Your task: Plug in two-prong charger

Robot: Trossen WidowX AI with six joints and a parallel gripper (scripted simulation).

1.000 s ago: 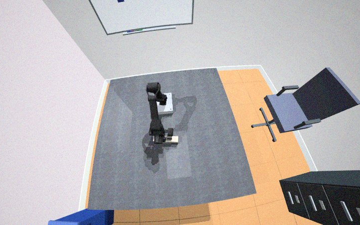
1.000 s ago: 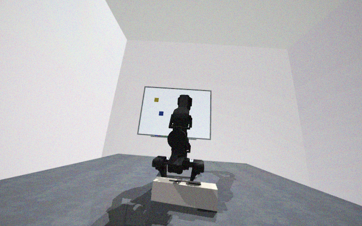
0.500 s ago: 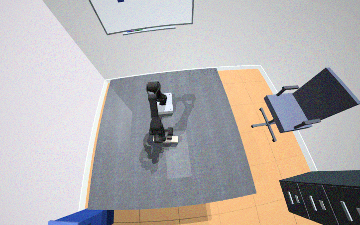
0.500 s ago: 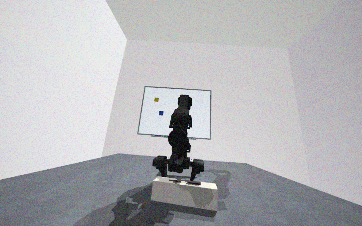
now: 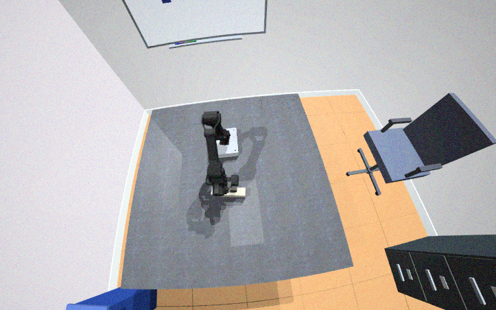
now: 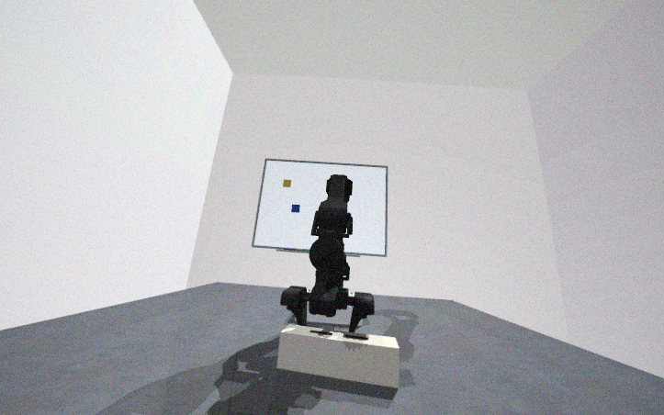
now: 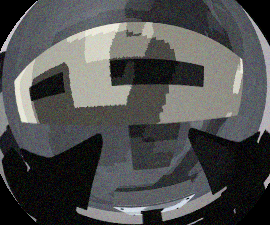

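Right now my gripper tip is 3 cm short of the dark two-prong charger and 1 cm below it.
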